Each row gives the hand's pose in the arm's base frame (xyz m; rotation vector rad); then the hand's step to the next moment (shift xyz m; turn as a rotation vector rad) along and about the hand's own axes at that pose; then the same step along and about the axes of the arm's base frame.
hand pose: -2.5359 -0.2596 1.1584 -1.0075 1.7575 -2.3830
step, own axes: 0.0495 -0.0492 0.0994 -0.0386 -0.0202 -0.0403
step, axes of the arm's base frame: 0.0276 -0.0850 0.0823 0.0176 0.0561 -0.0077
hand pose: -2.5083 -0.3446 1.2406 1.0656 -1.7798 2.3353
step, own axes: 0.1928 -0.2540 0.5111 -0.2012 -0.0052 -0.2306
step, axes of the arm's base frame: 0.2097 -0.4219 0.3754 0.0412 0.2752 -0.1275
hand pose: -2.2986 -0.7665 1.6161 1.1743 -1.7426 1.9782
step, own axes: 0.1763 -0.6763 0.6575 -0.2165 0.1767 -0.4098
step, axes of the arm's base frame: 0.5914 -0.4885 0.5765 -0.1394 0.3988 -0.2599
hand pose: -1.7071 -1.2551 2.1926 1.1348 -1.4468 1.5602
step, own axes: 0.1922 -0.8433 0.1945 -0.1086 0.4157 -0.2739
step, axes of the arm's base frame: 0.7360 -0.1059 0.4828 -0.3812 0.2295 -0.2483
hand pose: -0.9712 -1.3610 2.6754 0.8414 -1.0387 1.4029
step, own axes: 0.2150 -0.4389 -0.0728 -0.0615 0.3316 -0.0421
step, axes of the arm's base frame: 0.4187 0.1313 0.2272 -0.3196 0.0276 -0.1124
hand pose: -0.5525 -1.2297 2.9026 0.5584 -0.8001 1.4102
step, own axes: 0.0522 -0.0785 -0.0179 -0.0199 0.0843 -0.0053
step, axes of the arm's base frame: 0.0791 0.0388 0.0380 -0.0820 0.0002 -0.0284
